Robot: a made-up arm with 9 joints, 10 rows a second.
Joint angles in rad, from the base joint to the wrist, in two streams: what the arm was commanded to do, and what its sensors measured. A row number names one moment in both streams.
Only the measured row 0 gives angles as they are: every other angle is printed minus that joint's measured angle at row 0.
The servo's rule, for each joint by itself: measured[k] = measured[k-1] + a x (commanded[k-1-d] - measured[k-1]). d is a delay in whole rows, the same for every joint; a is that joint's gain. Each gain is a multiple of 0.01, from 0.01 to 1. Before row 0 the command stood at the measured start. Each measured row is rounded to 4 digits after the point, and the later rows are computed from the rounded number. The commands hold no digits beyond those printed.
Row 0, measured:
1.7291 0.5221 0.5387 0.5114 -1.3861 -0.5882 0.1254 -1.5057 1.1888
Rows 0 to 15, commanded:
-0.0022 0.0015 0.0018 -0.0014 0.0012 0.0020 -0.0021 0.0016 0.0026
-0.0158 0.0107 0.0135 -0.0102 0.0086 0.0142 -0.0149 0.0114 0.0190
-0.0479 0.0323 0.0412 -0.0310 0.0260 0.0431 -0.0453 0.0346 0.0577
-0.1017 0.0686 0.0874 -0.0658 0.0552 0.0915 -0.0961 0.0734 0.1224
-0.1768 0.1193 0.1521 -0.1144 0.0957 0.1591 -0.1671 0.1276 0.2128
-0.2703 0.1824 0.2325 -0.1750 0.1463 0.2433 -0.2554 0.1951 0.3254
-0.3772 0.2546 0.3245 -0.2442 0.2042 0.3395 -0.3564 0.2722 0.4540
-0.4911 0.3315 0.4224 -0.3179 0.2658 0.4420 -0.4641 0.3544 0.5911
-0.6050 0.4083 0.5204 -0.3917 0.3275 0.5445 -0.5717 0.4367 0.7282
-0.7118 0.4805 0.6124 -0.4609 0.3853 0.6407 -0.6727 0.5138 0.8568
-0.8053 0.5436 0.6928 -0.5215 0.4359 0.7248 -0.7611 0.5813 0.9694
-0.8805 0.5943 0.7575 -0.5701 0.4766 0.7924 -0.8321 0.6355 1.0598
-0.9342 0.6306 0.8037 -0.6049 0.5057 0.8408 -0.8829 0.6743 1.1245
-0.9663 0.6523 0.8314 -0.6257 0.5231 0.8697 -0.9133 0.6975 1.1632
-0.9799 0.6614 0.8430 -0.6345 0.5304 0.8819 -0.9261 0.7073 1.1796
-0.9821 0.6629 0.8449 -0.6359 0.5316 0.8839 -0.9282 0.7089 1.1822
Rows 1 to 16, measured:
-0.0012 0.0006 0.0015 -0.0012 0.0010 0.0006 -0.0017 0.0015 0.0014
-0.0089 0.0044 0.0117 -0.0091 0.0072 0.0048 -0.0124 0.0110 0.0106
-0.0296 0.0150 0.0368 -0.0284 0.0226 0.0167 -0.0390 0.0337 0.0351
-0.0678 0.0354 0.0798 -0.0613 0.0493 0.0399 -0.0853 0.0718 0.0805
-0.1256 0.0673 0.1413 -0.1080 0.0873 0.0769 -0.1516 0.1254 0.1493
-0.2023 0.1110 0.2188 -0.1670 0.1357 0.1285 -0.2357 0.1923 0.2409
-0.2950 0.1656 0.3086 -0.2349 0.1919 0.1939 -0.3335 0.2690 0.3517
-0.3989 0.2286 0.4053 -0.3079 0.2525 0.2708 -0.4393 0.3510 0.4762
-0.5081 0.2969 0.5031 -0.3816 0.3140 0.3556 -0.5465 0.4333 0.6072
-0.6161 0.3667 0.5960 -0.4514 0.3725 0.4440 -0.6487 0.5106 0.7370
-0.7164 0.4339 0.6783 -0.5131 0.4245 0.5310 -0.7397 0.5785 0.8578
-0.8034 0.4949 0.7456 -0.5633 0.4672 0.6120 -0.8145 0.6332 0.9628
-0.8727 0.5465 0.7950 -0.5999 0.4988 0.6829 -0.8699 0.6727 1.0469
-0.9223 0.5867 0.8259 -0.6226 0.5187 0.7408 -0.9051 0.6965 1.1074
-0.9528 0.6151 0.8404 -0.6331 0.5283 0.7845 -0.9221 0.7069 1.1449
-0.9683 0.6333 0.8442 -0.6356 0.5310 0.8153 -0.9270 0.7088 1.1643
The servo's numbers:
d 0
a 0.53 0.38 0.85 0.88 0.82 0.31 0.81 0.96 0.52

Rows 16 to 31, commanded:
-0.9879 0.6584 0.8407 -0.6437 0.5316 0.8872 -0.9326 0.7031 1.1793
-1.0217 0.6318 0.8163 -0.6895 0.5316 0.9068 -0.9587 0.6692 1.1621
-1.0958 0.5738 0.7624 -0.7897 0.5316 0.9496 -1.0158 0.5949 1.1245
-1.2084 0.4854 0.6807 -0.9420 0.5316 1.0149 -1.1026 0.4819 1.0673
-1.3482 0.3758 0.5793 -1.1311 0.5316 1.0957 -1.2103 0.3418 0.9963
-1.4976 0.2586 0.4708 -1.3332 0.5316 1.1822 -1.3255 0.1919 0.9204
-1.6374 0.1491 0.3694 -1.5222 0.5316 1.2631 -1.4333 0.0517 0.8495
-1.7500 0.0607 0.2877 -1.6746 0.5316 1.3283 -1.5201 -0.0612 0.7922
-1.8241 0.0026 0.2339 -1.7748 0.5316 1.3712 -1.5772 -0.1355 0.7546
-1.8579 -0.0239 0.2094 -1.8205 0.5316 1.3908 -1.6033 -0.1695 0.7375
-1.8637 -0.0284 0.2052 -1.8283 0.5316 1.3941 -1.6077 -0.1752 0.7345
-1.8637 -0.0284 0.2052 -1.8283 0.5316 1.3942 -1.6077 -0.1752 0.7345
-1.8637 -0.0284 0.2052 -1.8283 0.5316 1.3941 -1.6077 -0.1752 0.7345
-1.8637 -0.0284 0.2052 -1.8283 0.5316 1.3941 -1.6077 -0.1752 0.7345
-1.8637 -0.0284 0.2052 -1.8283 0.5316 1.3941 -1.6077 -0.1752 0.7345
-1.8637 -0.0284 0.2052 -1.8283 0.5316 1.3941 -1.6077 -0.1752 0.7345
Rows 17 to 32, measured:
-0.9787 0.6428 0.8412 -0.6427 0.5315 0.8376 -0.9315 0.7033 1.1721
-1.0015 0.6386 0.8200 -0.6839 0.5316 0.8591 -0.9535 0.6706 1.1669
-1.0515 0.6140 0.7710 -0.7770 0.5316 0.8872 -1.0040 0.5979 1.1449
-1.1347 0.5651 0.6942 -0.9222 0.5316 0.9268 -1.0839 0.4865 1.1045
-1.2479 0.4932 0.5965 -1.1060 0.5316 0.9792 -1.1863 0.3476 1.0482
-1.3802 0.4041 0.4897 -1.3059 0.5316 1.0421 -1.2991 0.1981 0.9817
-1.5165 0.3072 0.3874 -1.4962 0.5316 1.1106 -1.4078 0.0576 0.9130
-1.6403 0.2135 0.3027 -1.6532 0.5316 1.1781 -1.4988 -0.0564 0.8502
-1.7377 0.1334 0.2442 -1.7602 0.5316 1.2380 -1.5623 -0.1323 0.8005
-1.8014 0.0736 0.2146 -1.8133 0.5316 1.2854 -1.5955 -0.1680 0.7677
-1.8344 0.0348 0.2066 -1.8265 0.5316 1.3191 -1.6054 -0.1749 0.7504
-1.8499 0.0108 0.2054 -1.8281 0.5316 1.3424 -1.6073 -0.1752 0.7421
-1.8572 -0.0041 0.2052 -1.8283 0.5316 1.3584 -1.6076 -0.1752 0.7381
-1.8606 -0.0133 0.2052 -1.8283 0.5316 1.3695 -1.6077 -0.1752 0.7362
-1.8622 -0.0190 0.2052 -1.8283 0.5316 1.3771 -1.6077 -0.1752 0.7353
-1.8630 -0.0226 0.2052 -1.8283 0.5316 1.3824 -1.6077 -0.1752 0.7349

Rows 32 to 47, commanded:
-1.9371 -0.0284 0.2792 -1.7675 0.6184 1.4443 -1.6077 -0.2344 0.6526
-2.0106 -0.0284 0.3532 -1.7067 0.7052 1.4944 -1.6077 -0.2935 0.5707
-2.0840 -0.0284 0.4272 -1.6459 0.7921 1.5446 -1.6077 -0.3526 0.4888
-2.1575 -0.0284 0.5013 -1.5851 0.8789 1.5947 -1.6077 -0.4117 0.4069
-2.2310 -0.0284 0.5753 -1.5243 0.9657 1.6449 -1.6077 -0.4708 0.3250
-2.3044 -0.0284 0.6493 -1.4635 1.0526 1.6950 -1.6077 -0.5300 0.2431
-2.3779 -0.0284 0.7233 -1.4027 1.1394 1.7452 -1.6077 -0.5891 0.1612
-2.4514 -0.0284 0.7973 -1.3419 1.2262 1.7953 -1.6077 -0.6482 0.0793
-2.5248 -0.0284 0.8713 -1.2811 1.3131 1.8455 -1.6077 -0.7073 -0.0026
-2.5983 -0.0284 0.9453 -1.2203 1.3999 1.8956 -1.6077 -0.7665 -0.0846
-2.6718 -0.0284 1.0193 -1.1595 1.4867 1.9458 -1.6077 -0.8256 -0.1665
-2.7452 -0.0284 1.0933 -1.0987 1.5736 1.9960 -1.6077 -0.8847 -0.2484
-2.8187 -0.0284 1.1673 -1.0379 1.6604 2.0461 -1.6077 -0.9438 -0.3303
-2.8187 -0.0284 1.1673 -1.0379 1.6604 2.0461 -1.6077 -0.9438 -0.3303
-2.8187 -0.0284 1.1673 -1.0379 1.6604 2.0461 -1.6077 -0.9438 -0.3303
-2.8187 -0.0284 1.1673 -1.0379 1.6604 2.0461 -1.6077 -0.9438 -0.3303
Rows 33 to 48, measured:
-1.9023 -0.0248 0.2681 -1.7748 0.6028 1.4016 -1.6077 -0.2320 0.6921
-1.9597 -0.0262 0.3404 -1.7149 0.6868 1.4304 -1.6077 -0.2910 0.6290
-2.0256 -0.0270 0.4142 -1.6542 0.7731 1.4658 -1.6077 -0.3501 0.5561
-2.0955 -0.0275 0.4882 -1.5934 0.8599 1.5058 -1.6077 -0.4092 0.4785
-2.1673 -0.0278 0.5622 -1.5326 0.9467 1.5489 -1.6077 -0.4683 0.3987
-2.2400 -0.0280 0.6362 -1.4718 1.0335 1.5942 -1.6077 -0.5275 0.3178
-2.3131 -0.0282 0.7102 -1.4110 1.1203 1.6410 -1.6077 -0.5866 0.2364
-2.3864 -0.0283 0.7842 -1.3502 1.2071 1.6888 -1.6077 -0.6457 0.1547
-2.4598 -0.0283 0.8582 -1.2894 1.2940 1.7374 -1.6077 -0.7048 0.0729
-2.5332 -0.0283 0.9322 -1.2286 1.3808 1.7864 -1.6077 -0.7640 -0.0090
-2.6067 -0.0283 1.0062 -1.1678 1.4676 1.8358 -1.6077 -0.8231 -0.0909
-2.6801 -0.0283 1.0802 -1.1070 1.5545 1.8855 -1.6077 -0.8822 -0.1728
-2.7536 -0.0283 1.1542 -1.0462 1.6413 1.9353 -1.6077 -0.9413 -0.2547
-2.7881 -0.0283 1.1653 -1.0389 1.6570 1.9696 -1.6077 -0.9437 -0.2940
-2.8043 -0.0283 1.1670 -1.0380 1.6598 1.9933 -1.6077 -0.9438 -0.3129
-2.8119 -0.0283 1.1673 -1.0379 1.6603 2.0097 -1.6077 -0.9438 -0.3219

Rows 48 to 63, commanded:
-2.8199 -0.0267 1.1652 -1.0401 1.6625 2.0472 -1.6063 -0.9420 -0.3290
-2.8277 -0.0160 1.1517 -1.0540 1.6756 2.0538 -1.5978 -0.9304 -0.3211
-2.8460 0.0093 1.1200 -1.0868 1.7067 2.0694 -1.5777 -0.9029 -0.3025
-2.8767 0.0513 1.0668 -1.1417 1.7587 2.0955 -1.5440 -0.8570 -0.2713
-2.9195 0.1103 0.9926 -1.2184 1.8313 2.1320 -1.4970 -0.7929 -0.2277
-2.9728 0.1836 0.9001 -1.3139 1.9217 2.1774 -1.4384 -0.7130 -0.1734
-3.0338 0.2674 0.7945 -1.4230 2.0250 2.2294 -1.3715 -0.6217 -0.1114
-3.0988 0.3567 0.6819 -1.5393 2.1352 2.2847 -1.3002 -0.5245 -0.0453
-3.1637 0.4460 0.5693 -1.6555 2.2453 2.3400 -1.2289 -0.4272 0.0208
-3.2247 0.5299 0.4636 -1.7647 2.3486 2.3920 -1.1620 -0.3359 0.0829
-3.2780 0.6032 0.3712 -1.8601 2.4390 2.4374 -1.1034 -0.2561 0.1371
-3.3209 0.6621 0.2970 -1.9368 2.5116 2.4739 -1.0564 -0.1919 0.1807
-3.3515 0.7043 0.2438 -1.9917 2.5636 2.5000 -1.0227 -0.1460 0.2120
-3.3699 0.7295 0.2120 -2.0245 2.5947 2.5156 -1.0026 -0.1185 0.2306
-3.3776 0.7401 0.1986 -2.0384 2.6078 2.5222 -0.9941 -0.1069 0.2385
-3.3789 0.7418 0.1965 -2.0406 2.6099 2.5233 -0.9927 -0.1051 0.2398
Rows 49 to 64, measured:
-2.8161 -0.0277 1.1655 -1.0398 1.6621 2.0213 -1.6066 -0.9421 -0.3256
-2.8222 -0.0233 1.1538 -1.0523 1.6732 2.0314 -1.5995 -0.9309 -0.3233
-2.8348 -0.0109 1.1251 -1.0827 1.7007 2.0432 -1.5818 -0.9040 -0.3125
-2.8570 0.0127 1.0755 -1.1346 1.7483 2.0594 -1.5512 -0.8589 -0.2911
-2.8901 0.0498 1.0050 -1.2083 1.8164 2.0819 -1.5073 -0.7955 -0.2581
-2.9339 0.1006 0.9158 -1.3012 1.9027 2.1115 -1.4515 -0.7163 -0.2141
-2.9868 0.1640 0.8127 -1.4084 2.0030 2.1480 -1.3867 -0.6255 -0.1607
-3.0462 0.2372 0.7015 -1.5236 2.1114 2.1904 -1.3166 -0.5285 -0.1007
-3.1085 0.3165 0.5891 -1.6397 2.2212 2.2368 -1.2456 -0.4313 -0.0375
-3.1701 0.3976 0.4824 -1.7497 2.3257 2.2849 -1.1779 -0.3397 0.0251
-3.2273 0.4757 0.3879 -1.8469 2.4186 2.3322 -1.1176 -0.2594 0.0833
-3.2769 0.5465 0.3106 -1.9260 2.4949 2.3761 -1.0680 -0.1946 0.1339
-3.3164 0.6065 0.2538 -1.9838 2.5512 2.4145 -1.0313 -0.1479 0.1745
-3.3448 0.6532 0.2183 -2.0196 2.5869 2.4458 -1.0081 -0.1197 0.2037
-3.3622 0.6862 0.2016 -2.0361 2.6040 2.4695 -0.9968 -0.1074 0.2218
-3.3711 0.7073 0.1973 -2.0401 2.6088 2.4862 -0.9935 -0.1052 0.2312

